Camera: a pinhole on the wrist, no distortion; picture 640 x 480 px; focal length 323.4 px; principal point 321.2 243.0 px. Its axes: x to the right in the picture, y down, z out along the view. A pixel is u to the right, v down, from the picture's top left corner.
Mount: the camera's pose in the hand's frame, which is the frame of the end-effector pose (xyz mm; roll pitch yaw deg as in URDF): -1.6 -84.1 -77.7 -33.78 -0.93 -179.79
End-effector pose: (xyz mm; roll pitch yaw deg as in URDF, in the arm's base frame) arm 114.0 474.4 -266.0 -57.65 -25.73 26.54
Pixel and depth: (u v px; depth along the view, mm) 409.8 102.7 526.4
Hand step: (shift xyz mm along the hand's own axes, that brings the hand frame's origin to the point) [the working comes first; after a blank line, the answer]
In the camera's frame: 144.2 -228.4 526.4

-136.3 -187.5 489.1
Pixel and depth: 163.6 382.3 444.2
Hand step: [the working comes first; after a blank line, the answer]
In the camera's frame: -216.5 191.3 444.2

220.6 -489.3 181.6
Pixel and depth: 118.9 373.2 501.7
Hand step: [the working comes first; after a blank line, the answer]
In the camera's frame: -313.8 202.0 501.7

318.8 -529.8 221.9
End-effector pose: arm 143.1 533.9 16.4 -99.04 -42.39 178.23
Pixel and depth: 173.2 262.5 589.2
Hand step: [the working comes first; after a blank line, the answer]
In the camera's frame: -269.6 35.5 589.2

276.9 -440.2 387.8
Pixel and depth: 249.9 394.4 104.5
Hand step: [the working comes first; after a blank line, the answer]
In the camera's frame: -23.0 48.9 104.5

22.8 -182.8 -18.4
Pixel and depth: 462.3 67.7 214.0
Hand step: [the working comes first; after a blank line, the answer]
In the camera's frame: 93.4 -116.0 214.0

-90.9 -107.0 166.2
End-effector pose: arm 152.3 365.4 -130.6 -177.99 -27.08 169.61
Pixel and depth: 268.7 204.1 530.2
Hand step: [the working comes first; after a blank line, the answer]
In the camera's frame: -86.1 -63.8 530.2

93.1 -325.5 397.0
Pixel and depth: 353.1 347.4 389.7
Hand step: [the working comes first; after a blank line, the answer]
In the camera's frame: 38.4 125.8 389.7

-34.7 -405.5 176.9
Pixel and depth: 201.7 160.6 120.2
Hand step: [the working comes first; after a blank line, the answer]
In the camera's frame: -44.4 -30.6 120.2

44.9 -125.3 38.5
